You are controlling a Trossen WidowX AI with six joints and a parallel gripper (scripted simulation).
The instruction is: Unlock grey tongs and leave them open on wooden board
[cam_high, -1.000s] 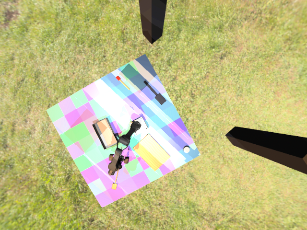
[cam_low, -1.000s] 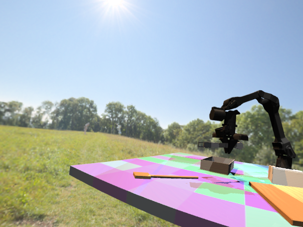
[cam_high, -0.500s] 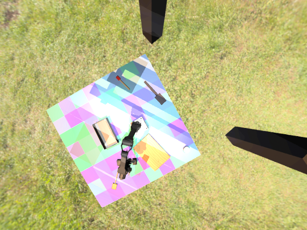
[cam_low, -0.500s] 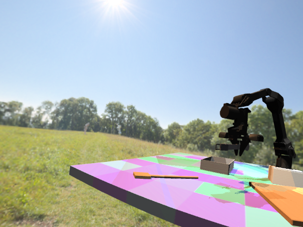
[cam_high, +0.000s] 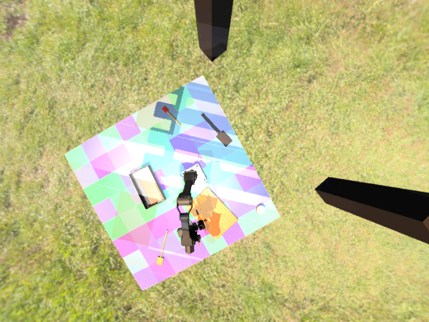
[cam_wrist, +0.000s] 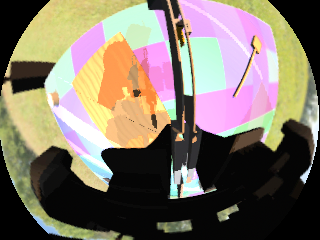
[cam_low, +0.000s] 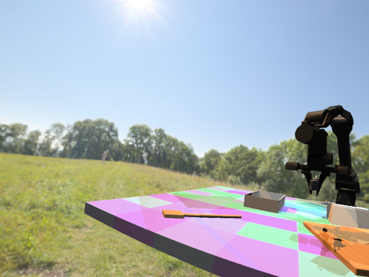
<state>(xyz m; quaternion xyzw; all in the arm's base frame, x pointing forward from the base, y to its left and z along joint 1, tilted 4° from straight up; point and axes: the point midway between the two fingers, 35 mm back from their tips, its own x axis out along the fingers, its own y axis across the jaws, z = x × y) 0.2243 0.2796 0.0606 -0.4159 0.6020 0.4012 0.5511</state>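
Right now the wooden board is 130 mm behind my gripper tip, 120 mm below it and 60 mm to the left of it. Also, from my gripper tip: roasting tin 420 mm to the right, 110 mm ahead, 100 mm below; then dark spatula 590 mm behind, 410 mm to the right, 130 mm below; then small white disc 450 mm behind, 290 mm to the left, 110 mm below.
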